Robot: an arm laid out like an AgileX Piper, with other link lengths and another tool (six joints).
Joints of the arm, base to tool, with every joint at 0 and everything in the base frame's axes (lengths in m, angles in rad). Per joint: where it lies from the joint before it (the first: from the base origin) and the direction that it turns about. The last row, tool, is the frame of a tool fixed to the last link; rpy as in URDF.
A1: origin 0 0 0.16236 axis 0 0 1
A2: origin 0 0 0 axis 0 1 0
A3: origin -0.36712 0 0.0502 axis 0 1 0
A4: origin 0.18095 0 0.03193 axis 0.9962 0 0.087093
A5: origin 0 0 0 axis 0 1 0
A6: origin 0.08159 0 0.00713 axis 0.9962 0 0.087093
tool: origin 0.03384 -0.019 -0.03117 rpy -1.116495 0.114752 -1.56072
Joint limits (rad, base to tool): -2.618..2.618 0..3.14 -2.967..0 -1.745..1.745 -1.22..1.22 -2.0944..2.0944
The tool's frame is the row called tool.
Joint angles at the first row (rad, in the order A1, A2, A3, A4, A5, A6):
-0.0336 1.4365 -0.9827 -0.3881 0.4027 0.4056
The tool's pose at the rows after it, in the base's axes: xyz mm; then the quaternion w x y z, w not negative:
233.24 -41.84 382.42 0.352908 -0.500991 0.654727 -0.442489
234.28 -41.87 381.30 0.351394 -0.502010 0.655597 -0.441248
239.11 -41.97 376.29 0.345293 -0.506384 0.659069 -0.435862
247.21 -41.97 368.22 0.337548 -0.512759 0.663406 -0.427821
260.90 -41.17 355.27 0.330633 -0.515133 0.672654 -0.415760
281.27 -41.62 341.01 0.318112 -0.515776 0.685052 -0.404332
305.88 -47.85 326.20 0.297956 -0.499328 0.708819 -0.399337
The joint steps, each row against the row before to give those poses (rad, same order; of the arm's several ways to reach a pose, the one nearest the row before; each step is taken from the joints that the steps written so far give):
0.0000 0.0020 0.0000 0.0000 0.0000 0.0000
0.0000 0.0048 0.0000 -0.0001 -0.0001 0.0000
0.0000 0.0214 0.0000 0.0000 -0.0018 0.0000
0.0000 0.0345 0.0000 0.0001 -0.0081 0.0000
0.0000 0.0553 -0.0024 -0.0009 -0.0220 0.0166
-0.0011 0.0772 -0.0316 -0.0074 -0.0047 0.0254
-0.0166 0.0915 -0.0626 -0.0287 0.0179 0.0682

